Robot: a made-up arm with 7 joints.
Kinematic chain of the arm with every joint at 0, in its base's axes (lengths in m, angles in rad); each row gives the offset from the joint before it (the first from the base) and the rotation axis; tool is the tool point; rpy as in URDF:
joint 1: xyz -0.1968 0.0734 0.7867 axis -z
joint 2: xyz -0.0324 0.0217 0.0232 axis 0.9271 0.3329 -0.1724
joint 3: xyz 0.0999 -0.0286 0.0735 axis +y
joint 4: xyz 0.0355 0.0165 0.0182 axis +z
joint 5: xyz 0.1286 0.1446 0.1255 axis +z
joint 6: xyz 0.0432 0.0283 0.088 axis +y
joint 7: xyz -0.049 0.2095 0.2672 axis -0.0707 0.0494 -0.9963
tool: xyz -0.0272 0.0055 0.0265 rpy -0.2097 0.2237 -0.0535
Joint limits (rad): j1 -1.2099..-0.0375 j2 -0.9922..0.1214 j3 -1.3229..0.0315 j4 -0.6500..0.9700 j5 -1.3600..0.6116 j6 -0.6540..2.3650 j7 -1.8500..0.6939
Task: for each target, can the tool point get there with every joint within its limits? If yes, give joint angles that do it. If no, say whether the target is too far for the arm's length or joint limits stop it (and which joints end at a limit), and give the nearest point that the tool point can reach.
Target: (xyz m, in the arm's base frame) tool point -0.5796 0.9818 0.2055
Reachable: no: too far | nearest point -0.4673 0.6782 0.5063 | short by 0.442 m
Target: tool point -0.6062 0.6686 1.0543
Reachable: yes | joints -0.2754 -0.6152 -0.4856 0.2333 0.1840 0.3989 0.4684
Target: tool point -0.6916 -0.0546 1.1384
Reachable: yes | joints -0.9176 -0.2041 -0.5993 0.6799 0.4177 -0.0754 -0.8321
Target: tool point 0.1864 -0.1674 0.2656
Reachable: no: joint limits stop it (at a limit: joint 1, joint 2, joint 3, joint 4, joint 6) | nearest point -0.2300 -0.2882 0.5131 | short by 0.499 m
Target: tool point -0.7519 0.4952 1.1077
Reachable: yes | joints -0.8752 -0.3605 -0.8173 0.4437 -0.0322 1.5919 0.2158
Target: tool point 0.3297 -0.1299 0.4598
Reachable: no: joint limits stop it (at a limit: joint 2, joint 3, joint 4, joint 6, joint 7) | nearest point 0.3241 -0.1277 0.8755 | short by 0.416 m
